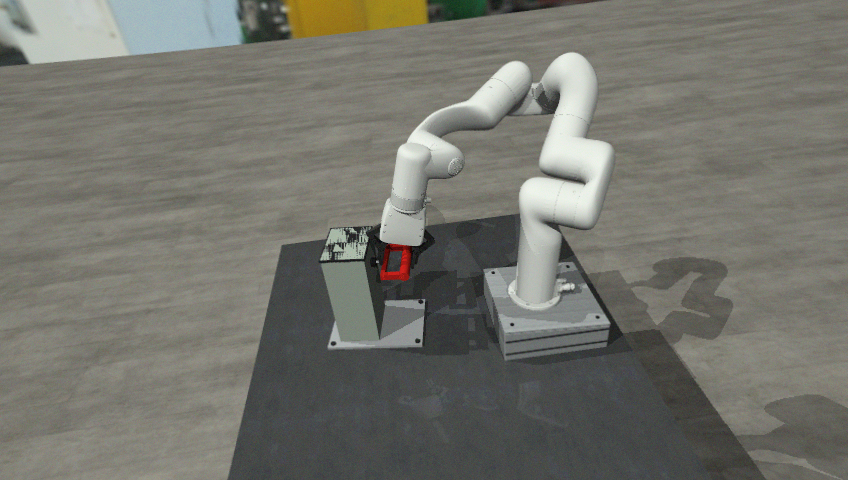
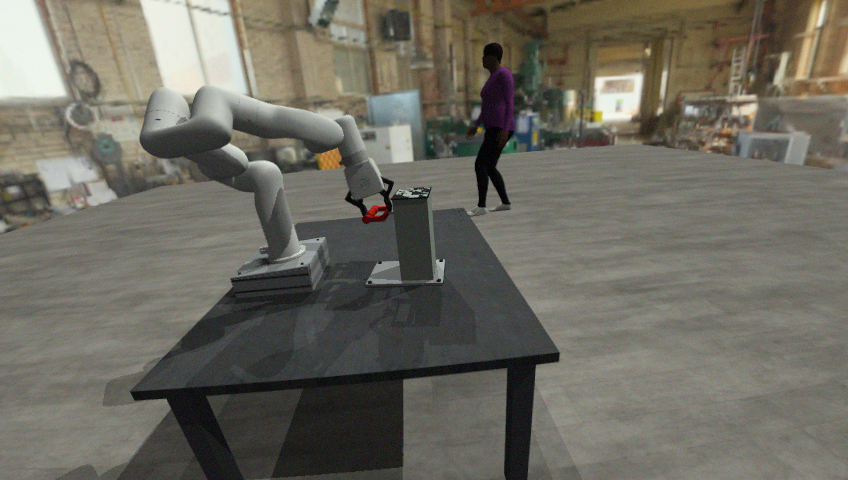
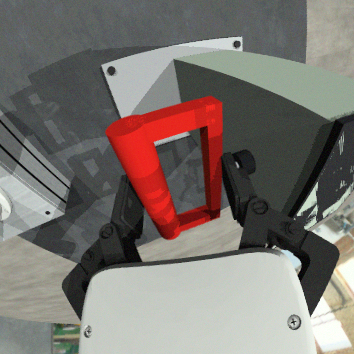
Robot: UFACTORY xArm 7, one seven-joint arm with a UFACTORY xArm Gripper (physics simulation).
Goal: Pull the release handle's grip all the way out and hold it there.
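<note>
The red release handle (image 1: 405, 265) (image 2: 368, 219) (image 3: 143, 160) is a rectangular frame with a thick round grip bar on the side away from the grey-green column (image 1: 348, 303) (image 2: 414, 237) (image 3: 265, 125). My gripper (image 1: 397, 255) (image 2: 377, 211) (image 3: 178, 175) has its fingers wide apart, one against the outer side of the grip bar and one against the handle's back bar, beside the column. It looks shut on the handle across the frame. A black knob (image 1: 374, 261) (image 3: 246, 161) shows between the handle and the column; the rod there is hidden behind the finger.
The column stands on a light base plate (image 1: 412, 330) (image 2: 382, 273) (image 3: 130, 82) bolted to the dark table (image 1: 333, 410) (image 2: 333, 350). The arm's base block (image 1: 556, 342) (image 2: 273, 282) stands on the same table. A person in purple (image 2: 498, 101) stands beyond the table.
</note>
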